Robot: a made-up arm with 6 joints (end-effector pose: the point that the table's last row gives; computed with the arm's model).
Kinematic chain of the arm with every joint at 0, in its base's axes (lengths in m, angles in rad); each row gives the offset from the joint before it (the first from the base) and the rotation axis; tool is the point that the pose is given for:
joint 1: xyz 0 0 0.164 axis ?
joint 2: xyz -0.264 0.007 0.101 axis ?
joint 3: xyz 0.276 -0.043 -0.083 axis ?
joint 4: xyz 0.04 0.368 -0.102 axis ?
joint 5: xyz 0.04 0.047 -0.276 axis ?
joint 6: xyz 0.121 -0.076 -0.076 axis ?
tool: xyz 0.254 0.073 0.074
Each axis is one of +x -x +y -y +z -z.
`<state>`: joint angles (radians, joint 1 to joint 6).
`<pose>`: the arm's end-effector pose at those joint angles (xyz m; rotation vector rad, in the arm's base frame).
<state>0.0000 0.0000 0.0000 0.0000 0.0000 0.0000</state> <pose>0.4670 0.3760 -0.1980 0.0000 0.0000 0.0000</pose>
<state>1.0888 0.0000 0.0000 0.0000 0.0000 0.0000</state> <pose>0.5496 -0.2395 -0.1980 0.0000 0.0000 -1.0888</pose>
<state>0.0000 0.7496 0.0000 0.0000 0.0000 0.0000</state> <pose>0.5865 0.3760 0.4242 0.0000 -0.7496 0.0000</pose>
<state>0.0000 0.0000 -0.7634 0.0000 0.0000 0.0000</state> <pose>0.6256 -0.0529 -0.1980 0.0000 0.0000 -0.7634</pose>
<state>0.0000 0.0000 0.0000 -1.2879 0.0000 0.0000</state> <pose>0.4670 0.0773 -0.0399 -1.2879 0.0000 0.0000</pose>
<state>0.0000 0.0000 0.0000 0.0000 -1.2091 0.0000</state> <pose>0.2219 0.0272 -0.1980 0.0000 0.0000 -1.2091</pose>
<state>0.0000 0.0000 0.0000 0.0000 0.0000 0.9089</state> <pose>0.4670 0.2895 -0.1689 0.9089 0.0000 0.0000</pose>
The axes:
joint 1: -z
joint 2: -y
joint 3: +z
joint 4: +x
joint 5: +z
joint 6: +x

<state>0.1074 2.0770 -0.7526 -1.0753 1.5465 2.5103</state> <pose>0.0587 -0.0487 1.1748 1.4439 -0.4186 0.8780</pose>
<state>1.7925 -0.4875 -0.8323 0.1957 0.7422 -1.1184</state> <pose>0.1170 -0.4779 -0.6759 -0.3666 1.1288 -1.5201</pose>
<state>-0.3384 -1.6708 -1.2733 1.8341 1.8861 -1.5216</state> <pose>-0.1050 0.1713 -0.6672 -1.1726 -0.5566 0.3375</pose>
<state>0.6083 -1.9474 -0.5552 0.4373 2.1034 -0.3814</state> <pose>-0.2194 1.0457 -0.1807 1.2370 0.4909 0.4389</pose>
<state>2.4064 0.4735 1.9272 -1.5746 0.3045 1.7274</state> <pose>0.3719 -0.1931 0.1115 -0.1782 0.5190 -0.5710</pose>
